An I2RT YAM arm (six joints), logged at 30 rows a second.
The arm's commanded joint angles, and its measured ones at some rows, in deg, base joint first. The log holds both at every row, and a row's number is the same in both.
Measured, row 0:
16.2 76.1 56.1 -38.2 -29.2 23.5
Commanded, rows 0 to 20:
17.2 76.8 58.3 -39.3 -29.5 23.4
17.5 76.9 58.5 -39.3 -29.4 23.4
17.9 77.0 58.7 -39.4 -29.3 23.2
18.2 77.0 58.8 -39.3 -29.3 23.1
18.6 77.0 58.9 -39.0 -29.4 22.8
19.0 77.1 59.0 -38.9 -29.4 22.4
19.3 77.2 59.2 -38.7 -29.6 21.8
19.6 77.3 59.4 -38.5 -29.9 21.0
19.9 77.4 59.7 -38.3 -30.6 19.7
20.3 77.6 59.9 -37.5 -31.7 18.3
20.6 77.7 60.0 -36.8 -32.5 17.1
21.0 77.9 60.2 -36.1 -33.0 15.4
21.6 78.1 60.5 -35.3 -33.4 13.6
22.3 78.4 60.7 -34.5 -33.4 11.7
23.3 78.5 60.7 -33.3 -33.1 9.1
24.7 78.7 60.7 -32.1 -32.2 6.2
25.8 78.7 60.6 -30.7 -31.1 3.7
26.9 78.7 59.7 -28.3 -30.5 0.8
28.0 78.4 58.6 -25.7 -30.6 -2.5
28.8 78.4 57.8 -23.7 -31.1 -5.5
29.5 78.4 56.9 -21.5 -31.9 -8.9
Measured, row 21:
27.7 78.2 58.6 -29.0 -31.1 3.9
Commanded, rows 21 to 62:
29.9 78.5 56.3 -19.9 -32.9 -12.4
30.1 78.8 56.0 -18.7 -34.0 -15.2
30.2 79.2 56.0 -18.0 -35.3 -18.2
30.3 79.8 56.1 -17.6 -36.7 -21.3
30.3 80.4 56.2 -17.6 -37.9 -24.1
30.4 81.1 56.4 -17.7 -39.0 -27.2
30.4 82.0 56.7 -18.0 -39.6 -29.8
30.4 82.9 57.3 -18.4 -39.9 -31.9
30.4 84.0 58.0 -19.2 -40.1 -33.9
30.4 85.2 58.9 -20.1 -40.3 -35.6
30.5 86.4 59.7 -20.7 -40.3 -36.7
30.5 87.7 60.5 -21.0 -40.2 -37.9
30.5 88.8 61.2 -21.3 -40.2 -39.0
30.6 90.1 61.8 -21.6 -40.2 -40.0
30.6 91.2 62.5 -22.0 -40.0 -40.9
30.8 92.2 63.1 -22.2 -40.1 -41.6
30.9 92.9 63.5 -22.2 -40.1 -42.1
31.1 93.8 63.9 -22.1 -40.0 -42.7
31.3 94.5 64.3 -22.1 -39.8 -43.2
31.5 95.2 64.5 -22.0 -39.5 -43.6
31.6 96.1 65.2 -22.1 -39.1 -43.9
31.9 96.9 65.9 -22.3 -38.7 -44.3
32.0 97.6 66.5 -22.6 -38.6 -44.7
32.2 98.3 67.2 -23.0 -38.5 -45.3
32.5 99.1 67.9 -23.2 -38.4 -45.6
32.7 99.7 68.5 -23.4 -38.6 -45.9
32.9 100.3 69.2 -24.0 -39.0 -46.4
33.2 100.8 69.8 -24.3 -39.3 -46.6
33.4 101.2 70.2 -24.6 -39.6 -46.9
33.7 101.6 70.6 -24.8 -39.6 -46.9
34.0 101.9 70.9 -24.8 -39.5 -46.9
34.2 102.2 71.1 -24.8 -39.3 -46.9
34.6 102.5 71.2 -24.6 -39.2 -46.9
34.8 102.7 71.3 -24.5 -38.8 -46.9
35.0 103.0 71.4 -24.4 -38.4 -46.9
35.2 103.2 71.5 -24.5 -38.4 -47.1
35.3 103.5 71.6 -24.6 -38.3 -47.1
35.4 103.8 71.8 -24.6 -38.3 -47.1
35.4 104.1 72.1 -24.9 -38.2 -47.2
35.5 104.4 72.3 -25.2 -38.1 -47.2
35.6 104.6 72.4 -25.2 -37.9 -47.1
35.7 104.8 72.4 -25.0 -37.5 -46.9
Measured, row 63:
35.3 103.6 70.7 -23.7 -37.5 -45.7
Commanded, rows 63 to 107:
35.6 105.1 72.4 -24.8 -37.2 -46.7
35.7 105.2 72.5 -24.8 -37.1 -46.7
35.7 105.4 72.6 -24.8 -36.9 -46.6
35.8 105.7 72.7 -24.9 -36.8 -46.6
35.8 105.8 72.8 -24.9 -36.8 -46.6
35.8 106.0 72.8 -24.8 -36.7 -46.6
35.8 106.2 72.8 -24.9 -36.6 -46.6
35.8 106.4 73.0 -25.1 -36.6 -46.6
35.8 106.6 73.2 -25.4 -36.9 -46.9
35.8 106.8 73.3 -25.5 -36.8 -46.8
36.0 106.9 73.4 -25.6 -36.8 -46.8
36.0 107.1 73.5 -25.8 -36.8 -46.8
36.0 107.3 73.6 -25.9 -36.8 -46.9
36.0 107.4 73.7 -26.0 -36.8 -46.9
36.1 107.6 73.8 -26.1 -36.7 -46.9
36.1 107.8 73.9 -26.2 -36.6 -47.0
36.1 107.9 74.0 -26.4 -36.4 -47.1
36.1 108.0 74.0 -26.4 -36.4 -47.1
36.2 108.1 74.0 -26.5 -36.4 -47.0
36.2 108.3 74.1 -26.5 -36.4 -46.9
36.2 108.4 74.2 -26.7 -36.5 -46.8
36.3 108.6 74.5 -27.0 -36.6 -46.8
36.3 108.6 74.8 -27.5 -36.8 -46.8
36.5 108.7 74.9 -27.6 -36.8 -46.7
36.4 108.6 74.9 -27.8 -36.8 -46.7
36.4 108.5 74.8 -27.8 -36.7 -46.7
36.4 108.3 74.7 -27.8 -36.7 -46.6
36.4 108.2 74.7 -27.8 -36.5 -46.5
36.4 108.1 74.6 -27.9 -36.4 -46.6
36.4 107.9 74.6 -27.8 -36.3 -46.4
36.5 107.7 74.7 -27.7 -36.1 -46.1
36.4 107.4 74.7 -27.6 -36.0 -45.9
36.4 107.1 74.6 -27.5 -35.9 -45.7
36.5 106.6 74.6 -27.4 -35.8 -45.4
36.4 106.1 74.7 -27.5 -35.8 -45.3
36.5 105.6 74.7 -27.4 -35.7 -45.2
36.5 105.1 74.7 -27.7 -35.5 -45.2
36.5 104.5 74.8 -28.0 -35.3 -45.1
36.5 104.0 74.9 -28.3 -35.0 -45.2
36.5 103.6 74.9 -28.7 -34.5 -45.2
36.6 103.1 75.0 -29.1 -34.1 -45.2
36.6 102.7 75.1 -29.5 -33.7 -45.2
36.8 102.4 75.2 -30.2 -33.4 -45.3
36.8 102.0 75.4 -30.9 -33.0 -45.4
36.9 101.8 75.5 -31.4 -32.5 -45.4
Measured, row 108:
36.4 104.9 73.9 -29.0 -33.0 -45.3
